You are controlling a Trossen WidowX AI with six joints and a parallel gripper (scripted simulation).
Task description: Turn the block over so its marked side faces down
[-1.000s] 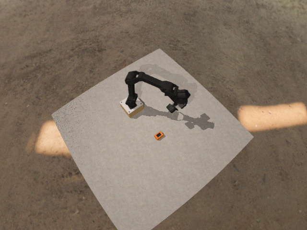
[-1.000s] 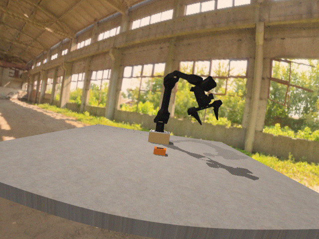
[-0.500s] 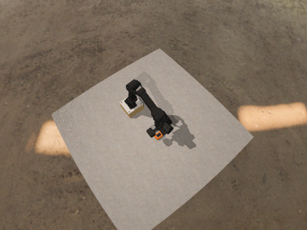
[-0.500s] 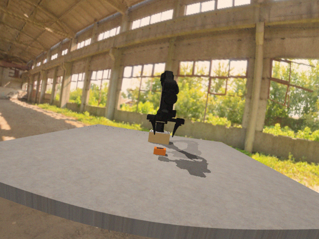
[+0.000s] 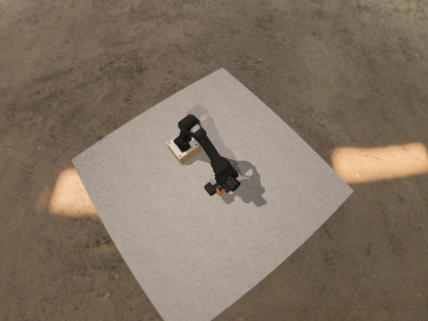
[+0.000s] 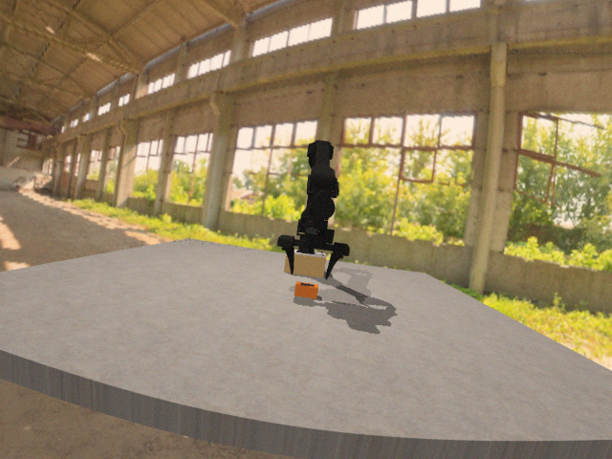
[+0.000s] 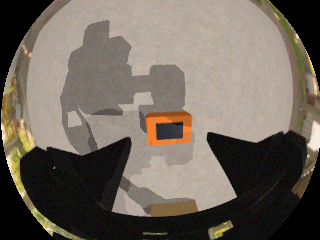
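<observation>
Now: gripper tip 30 mm above the orange block.
</observation>
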